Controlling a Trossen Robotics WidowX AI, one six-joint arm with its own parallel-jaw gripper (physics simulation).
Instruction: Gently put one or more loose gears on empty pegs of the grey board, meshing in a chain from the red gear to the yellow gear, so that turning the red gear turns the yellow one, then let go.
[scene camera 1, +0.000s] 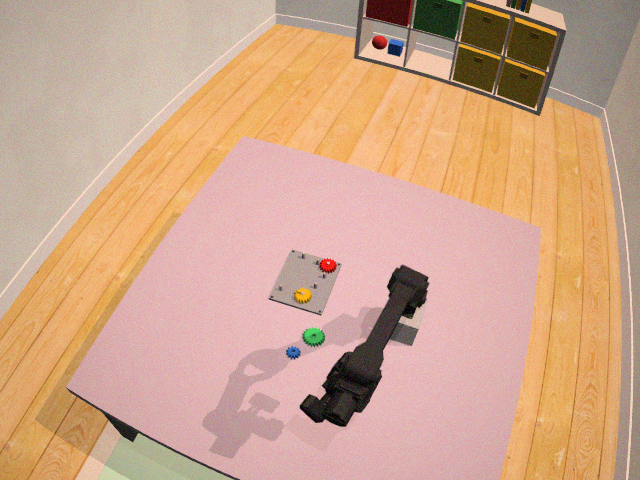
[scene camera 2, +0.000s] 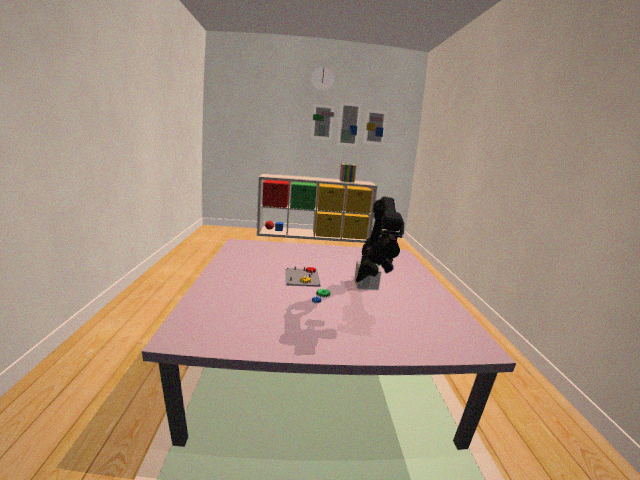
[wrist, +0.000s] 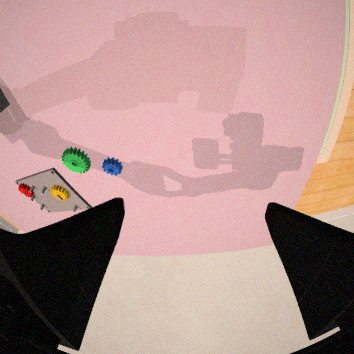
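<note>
My gripper (scene camera 1: 317, 390) open, holding nothing; also at (scene camera 2: 357, 277) and (wrist: 198, 208). Grey board (scene camera 1: 297, 273), visible too at (wrist: 48, 177).
</note>
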